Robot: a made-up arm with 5 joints.
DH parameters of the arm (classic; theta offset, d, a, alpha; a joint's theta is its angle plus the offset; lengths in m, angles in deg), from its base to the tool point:
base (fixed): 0 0 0 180
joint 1: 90 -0.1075 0.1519 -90
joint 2: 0 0.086 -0.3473 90
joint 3: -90 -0.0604 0.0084 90
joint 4: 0 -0.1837 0.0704 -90
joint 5: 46.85 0 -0.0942 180
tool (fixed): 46.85 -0.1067 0 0
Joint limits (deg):
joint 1: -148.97..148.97
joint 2: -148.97..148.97
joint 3: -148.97..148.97
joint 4: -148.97..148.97
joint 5: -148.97..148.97
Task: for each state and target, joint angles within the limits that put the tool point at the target. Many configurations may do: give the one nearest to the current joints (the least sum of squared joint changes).
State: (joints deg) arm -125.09 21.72 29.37 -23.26 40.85
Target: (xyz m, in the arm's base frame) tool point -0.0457 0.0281 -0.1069
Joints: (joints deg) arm -124.71 49.42 -8.16 -22.27 49.48
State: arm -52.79 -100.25 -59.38 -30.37 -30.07
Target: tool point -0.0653 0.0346 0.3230
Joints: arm -89.29 -53.01 -56.28 -12.93 -7.68
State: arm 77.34 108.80 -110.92 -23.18 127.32
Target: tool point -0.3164 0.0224 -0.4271
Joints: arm 97.05 105.59 -103.12 -10.73 110.91
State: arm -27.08 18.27 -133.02 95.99 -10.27
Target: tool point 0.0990 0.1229 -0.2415
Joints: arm 3.13 61.48 -147.14 87.67 -41.44
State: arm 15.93 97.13 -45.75 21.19 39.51
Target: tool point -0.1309 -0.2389 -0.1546
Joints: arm 23.86 102.49 -39.92 28.67 34.24
